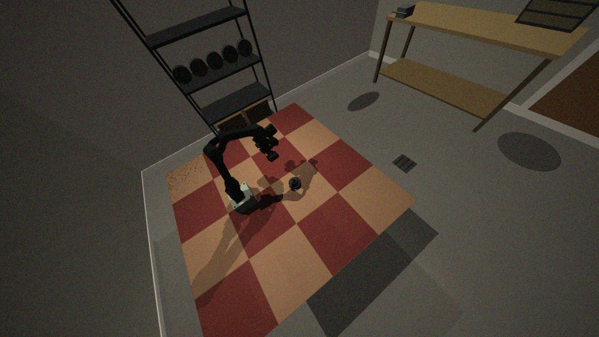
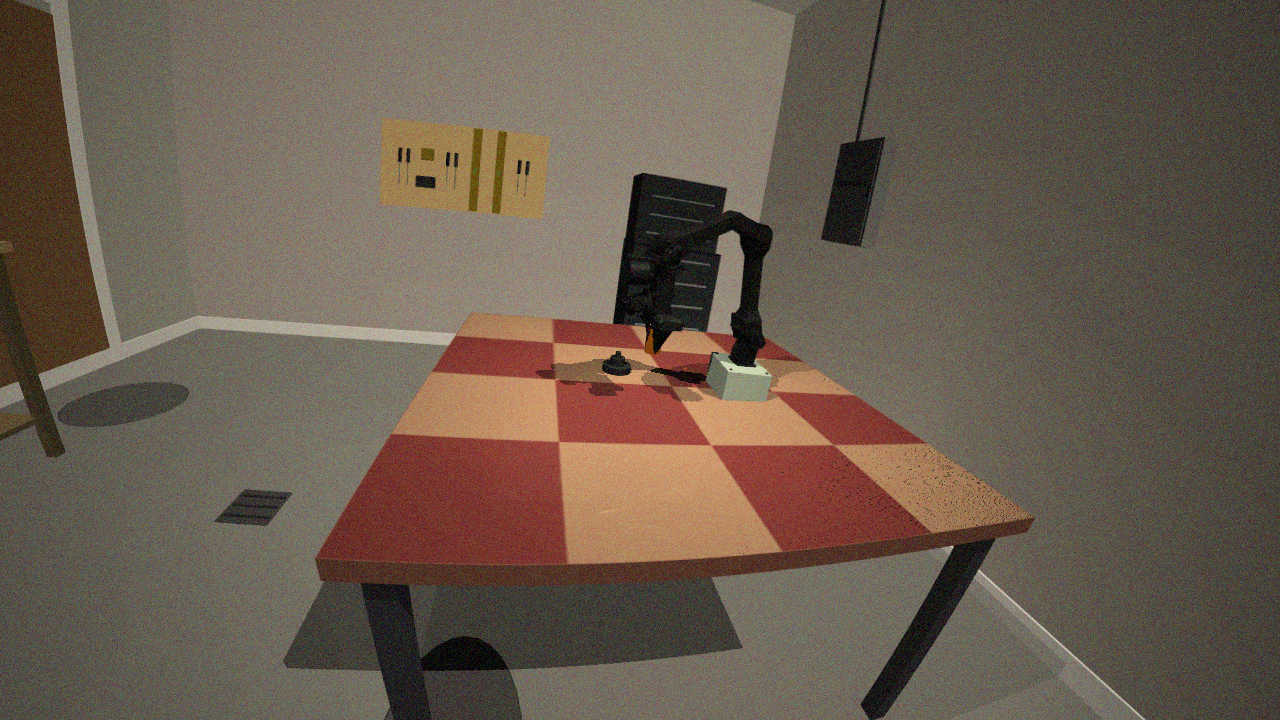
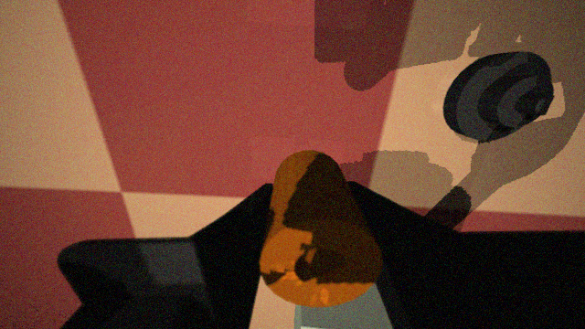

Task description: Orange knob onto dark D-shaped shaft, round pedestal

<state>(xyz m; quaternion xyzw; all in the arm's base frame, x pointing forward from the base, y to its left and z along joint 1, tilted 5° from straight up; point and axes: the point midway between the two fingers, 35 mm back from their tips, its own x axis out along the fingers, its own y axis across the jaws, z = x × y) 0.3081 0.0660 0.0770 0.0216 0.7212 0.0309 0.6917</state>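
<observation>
My gripper tip is 20 cm to the left of the round dark pedestal, 11 cm above it and 3 cm short of it. Round my gripper tip: orange knob 2 cm above.
</observation>
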